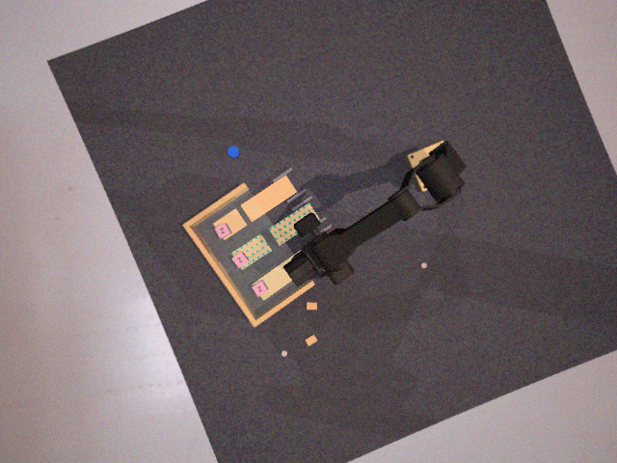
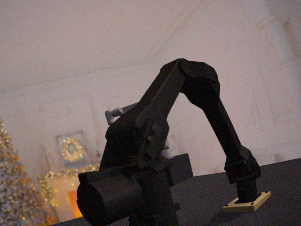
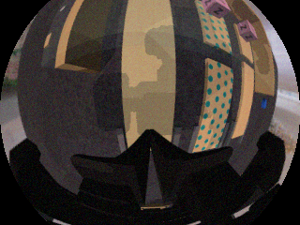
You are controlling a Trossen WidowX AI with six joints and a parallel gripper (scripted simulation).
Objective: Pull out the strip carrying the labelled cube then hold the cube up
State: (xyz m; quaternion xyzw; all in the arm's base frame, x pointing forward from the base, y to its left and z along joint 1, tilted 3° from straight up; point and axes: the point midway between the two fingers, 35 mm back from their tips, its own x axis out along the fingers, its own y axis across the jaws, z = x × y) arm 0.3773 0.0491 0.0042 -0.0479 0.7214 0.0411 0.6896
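My gripper tip is now 90 mm short of the pale strip and 10 mm to the right of it. Round my gripper tip: blue disc 90 mm ahead, 340 mm to the right.
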